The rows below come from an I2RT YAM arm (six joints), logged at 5 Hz.
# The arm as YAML. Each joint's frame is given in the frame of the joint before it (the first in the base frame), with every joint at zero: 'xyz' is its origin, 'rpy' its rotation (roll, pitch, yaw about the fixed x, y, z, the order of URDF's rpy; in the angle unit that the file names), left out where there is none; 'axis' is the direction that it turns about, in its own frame. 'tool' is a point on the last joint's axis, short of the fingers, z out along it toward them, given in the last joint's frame.
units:
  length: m
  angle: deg
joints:
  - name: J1
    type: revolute
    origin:
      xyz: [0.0, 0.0, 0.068]
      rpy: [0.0, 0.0, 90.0]
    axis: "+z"
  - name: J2
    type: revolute
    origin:
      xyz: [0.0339, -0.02, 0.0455]
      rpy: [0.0, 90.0, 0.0]
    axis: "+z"
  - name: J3
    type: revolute
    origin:
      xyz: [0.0, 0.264, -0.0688]
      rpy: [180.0, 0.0, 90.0]
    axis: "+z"
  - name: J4
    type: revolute
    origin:
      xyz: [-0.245, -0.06, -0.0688]
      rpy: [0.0, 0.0, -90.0]
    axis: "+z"
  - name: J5
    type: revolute
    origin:
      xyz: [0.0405, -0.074, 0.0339]
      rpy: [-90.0, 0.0, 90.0]
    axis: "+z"
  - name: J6
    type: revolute
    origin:
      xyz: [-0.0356, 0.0, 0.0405]
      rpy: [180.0, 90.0, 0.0]
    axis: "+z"
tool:
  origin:
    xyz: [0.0, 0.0, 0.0]
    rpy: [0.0, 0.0, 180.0]
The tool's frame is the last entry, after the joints.
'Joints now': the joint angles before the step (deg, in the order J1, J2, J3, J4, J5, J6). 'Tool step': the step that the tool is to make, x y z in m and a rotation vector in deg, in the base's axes. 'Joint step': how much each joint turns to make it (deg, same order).
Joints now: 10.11, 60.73, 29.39, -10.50, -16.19, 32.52
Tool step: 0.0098, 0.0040, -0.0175, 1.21, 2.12, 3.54
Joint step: 0.02, 5.81, -0.69, 4.21, -3.64, -1.32
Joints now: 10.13, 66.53, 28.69, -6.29, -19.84, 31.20
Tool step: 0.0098, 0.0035, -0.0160, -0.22, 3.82, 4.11
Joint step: -0.03, 6.40, 1.19, 0.35, -3.18, -2.89
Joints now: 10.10, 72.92, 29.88, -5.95, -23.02, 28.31
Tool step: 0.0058, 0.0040, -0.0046, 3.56, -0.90, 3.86
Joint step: 0.02, 2.67, -0.09, 3.96, -5.05, -0.72
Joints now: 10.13, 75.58, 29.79, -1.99, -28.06, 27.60
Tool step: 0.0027, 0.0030, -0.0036, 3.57, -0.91, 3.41
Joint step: -0.02, 1.74, -0.52, 3.64, -4.79, -0.26
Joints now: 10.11, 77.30, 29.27, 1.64, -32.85, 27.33
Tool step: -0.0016, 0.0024, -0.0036, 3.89, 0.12, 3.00
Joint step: 0.05, 0.81, -1.09, 2.86, -4.82, 0.68
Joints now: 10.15, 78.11, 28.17, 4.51, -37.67, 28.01
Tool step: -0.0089, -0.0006, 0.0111, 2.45, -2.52, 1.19
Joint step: -0.03, -4.51, -1.41, 0.27, -2.24, 0.75
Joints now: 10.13, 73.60, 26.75, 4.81, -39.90, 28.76
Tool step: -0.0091, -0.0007, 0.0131, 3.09, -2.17, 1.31
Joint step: -0.10, -4.88, -0.98, -0.24, -2.80, 1.49
